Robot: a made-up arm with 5 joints. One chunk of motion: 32 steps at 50 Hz.
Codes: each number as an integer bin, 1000 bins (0 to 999) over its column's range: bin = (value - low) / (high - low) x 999, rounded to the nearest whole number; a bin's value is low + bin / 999 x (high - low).
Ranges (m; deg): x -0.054..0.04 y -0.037..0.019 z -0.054..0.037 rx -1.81..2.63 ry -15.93..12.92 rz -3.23..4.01
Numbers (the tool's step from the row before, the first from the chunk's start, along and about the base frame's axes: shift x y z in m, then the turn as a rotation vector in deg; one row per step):
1: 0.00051 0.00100 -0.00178 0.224 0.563 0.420
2: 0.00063 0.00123 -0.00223 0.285 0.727 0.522
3: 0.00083 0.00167 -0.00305 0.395 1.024 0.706
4: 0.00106 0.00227 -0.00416 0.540 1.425 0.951
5: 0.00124 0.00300 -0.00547 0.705 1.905 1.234
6: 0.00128 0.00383 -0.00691 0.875 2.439 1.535
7: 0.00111 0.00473 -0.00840 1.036 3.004 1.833
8: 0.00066 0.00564 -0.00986 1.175 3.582 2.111
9: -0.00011 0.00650 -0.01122 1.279 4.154 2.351
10: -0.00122 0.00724 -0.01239 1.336 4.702 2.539
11: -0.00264 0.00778 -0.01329 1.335 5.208 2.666
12: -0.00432 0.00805 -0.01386 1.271 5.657 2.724
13: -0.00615 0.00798 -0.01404 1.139 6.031 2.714
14: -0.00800 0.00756 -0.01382 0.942 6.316 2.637
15: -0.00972 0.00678 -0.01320 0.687 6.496 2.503
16: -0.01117 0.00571 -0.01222 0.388 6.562 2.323
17: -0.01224 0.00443 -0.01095 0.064 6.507 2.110
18: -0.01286 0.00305 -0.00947 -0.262 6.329 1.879
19: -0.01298 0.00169 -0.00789 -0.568 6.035 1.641
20: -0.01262 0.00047 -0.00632 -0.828 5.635 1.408
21: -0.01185 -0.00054 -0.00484 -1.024 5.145 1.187
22: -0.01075 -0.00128 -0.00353 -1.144 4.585 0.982
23: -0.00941 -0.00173 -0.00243 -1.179 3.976 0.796
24: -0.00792 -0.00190 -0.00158 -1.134 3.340 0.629
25: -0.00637 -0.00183 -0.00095 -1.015 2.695 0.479
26: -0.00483 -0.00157 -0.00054 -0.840 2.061 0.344
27: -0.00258 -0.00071 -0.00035 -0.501 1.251 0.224
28: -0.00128 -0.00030 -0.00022 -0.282 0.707 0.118
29: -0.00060 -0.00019 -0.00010 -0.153 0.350 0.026
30: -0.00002 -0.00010 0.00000 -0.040 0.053 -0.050
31: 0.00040 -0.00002 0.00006 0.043 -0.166 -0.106
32: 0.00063 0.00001 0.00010 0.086 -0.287 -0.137
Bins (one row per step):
1: 579 678 573 458 571 504
2: 581 682 568 471 577 518
3: 583 690 559 496 587 543
4: 585 701 547 529 601 577
5: 587 714 533 566 618 616
6: 587 728 517 604 636 657
7: 586 744 501 640 656 699
8: 581 761 485 672 676 737
9: 573 776 470 695 695 770
10: 561 789 457 708 714 796
11: 546 799 447 708 732 814
12: 528 804 441 693 748 822
13: 509 802 439 664 760 820
14: 489 795 441 619 770 810
15: 471 781 448 562 777 791
16: 455 762 459 495 779 766
17: 444 739 473 422 777 737
18: 437 714 489 348 771 705
19: 436 690 506 279 761 672
20: 440 668 523 221 747 640
21: 448 650 540 177 730 609
22: 460 637 554 150 710 581
23: 474 629 566 142 689 556
24: 490 626 575 152 667 532
25: 506 627 582 179 645 512
26: 523 632 587 218 623 493
27: 546 647 589 295 595 477
28: 560 655 590 344 576 462
29: 568 657 592 373 564 449
30: 574 658 593 398 553 439
31: 578 660 593 417 546 431
32: 581 660 594 427 542 427

